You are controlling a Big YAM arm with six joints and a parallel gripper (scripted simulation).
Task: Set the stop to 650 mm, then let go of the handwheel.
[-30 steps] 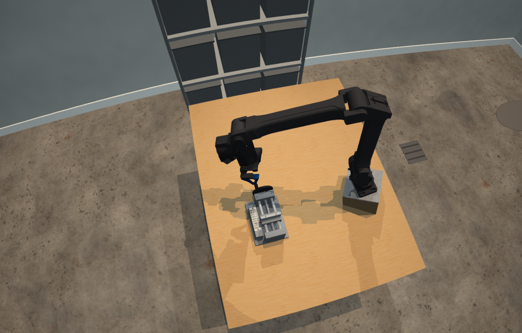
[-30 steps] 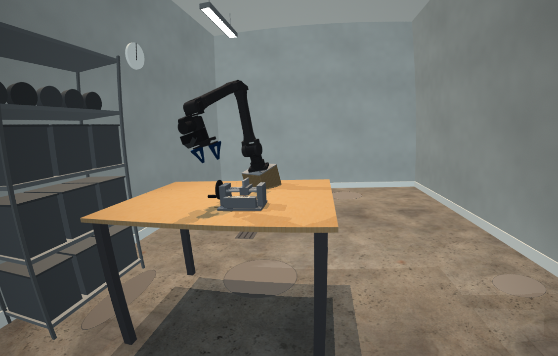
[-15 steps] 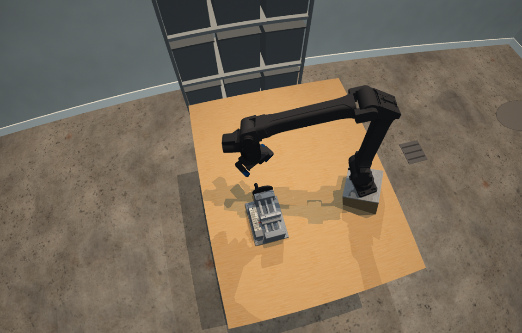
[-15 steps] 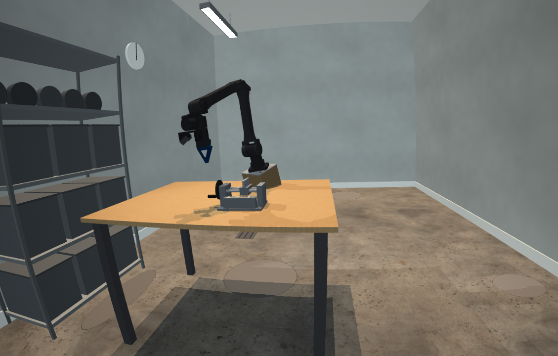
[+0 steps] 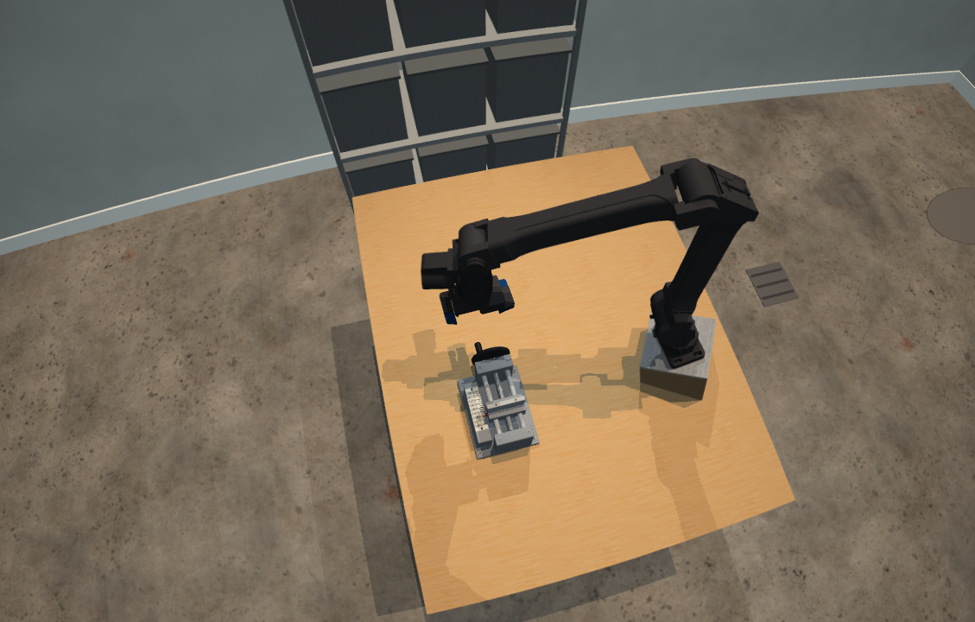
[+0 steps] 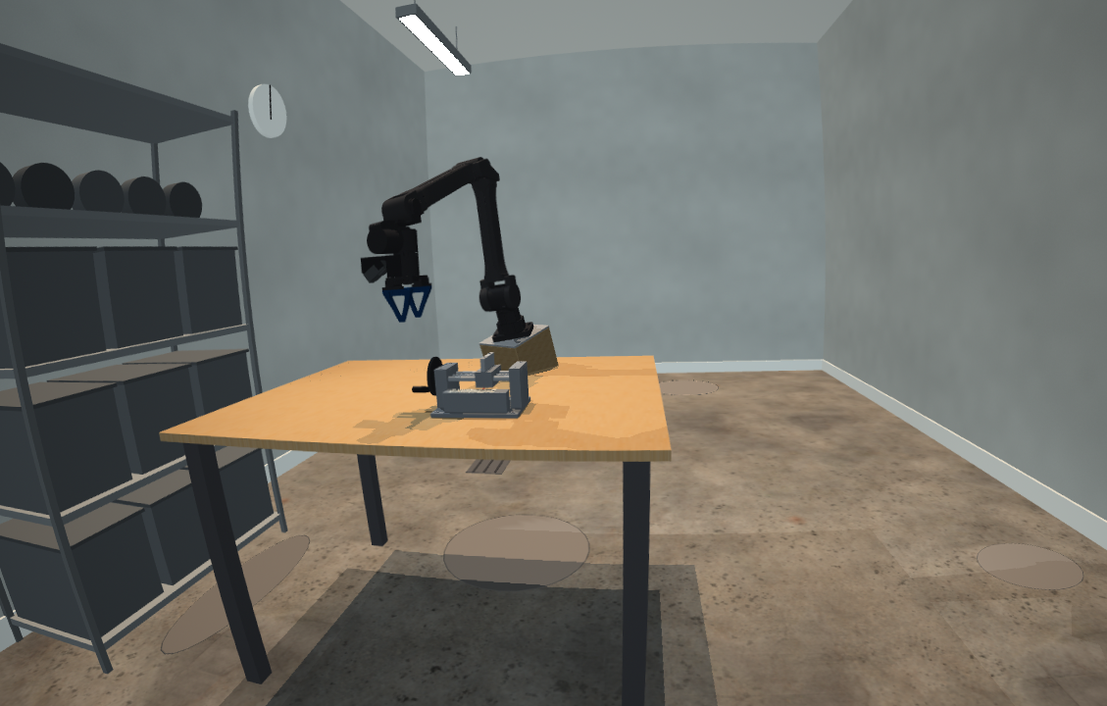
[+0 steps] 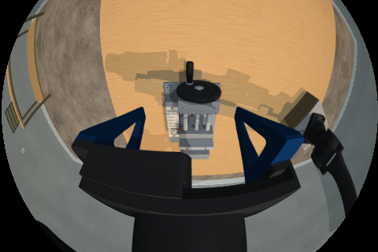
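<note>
Right now the handwheel handle is 1 cm to the left of my hand and 17 cm below it. From my hand the other things lie so: black handwheel (3 cm to the left, 17 cm below); then grey stop fixture (1 cm behind, 17 cm to the left, 13 cm below).
</note>
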